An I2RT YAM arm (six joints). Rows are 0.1 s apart.
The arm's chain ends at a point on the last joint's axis. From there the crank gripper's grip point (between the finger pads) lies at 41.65 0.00 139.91 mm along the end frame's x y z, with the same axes.
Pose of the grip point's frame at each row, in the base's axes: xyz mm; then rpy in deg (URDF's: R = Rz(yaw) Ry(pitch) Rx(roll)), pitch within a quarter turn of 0, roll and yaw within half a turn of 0:
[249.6 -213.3 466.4 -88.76 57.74 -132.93]
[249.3 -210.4 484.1 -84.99 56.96 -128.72]
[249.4 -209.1 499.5 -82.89 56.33 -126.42]
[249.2 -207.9 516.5 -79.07 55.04 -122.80]
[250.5 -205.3 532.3 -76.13 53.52 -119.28]
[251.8 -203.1 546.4 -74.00 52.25 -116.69]
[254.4 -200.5 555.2 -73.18 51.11 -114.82]
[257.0 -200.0 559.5 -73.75 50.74 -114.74]
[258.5 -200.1 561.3 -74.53 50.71 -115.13]
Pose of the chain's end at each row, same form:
[164.1 -99.9 500.0 -88.76 57.74 -132.93]
[161.2 -97.5 512.4 -84.99 56.96 -128.72]
[159.9 -96.5 524.6 -82.89 56.33 -126.42]
[158.4 -95.1 535.4 -79.07 55.04 -122.80]
[157.3 -93.7 545.8 -76.13 53.52 -119.28]
[156.8 -92.7 555.7 -74.00 52.25 -116.69]
[157.1 -91.9 562.2 -73.18 51.11 -114.82]
[158.7 -92.3 567.0 -73.75 50.74 -114.74]
[159.9 -92.8 569.9 -74.53 50.71 -115.13]

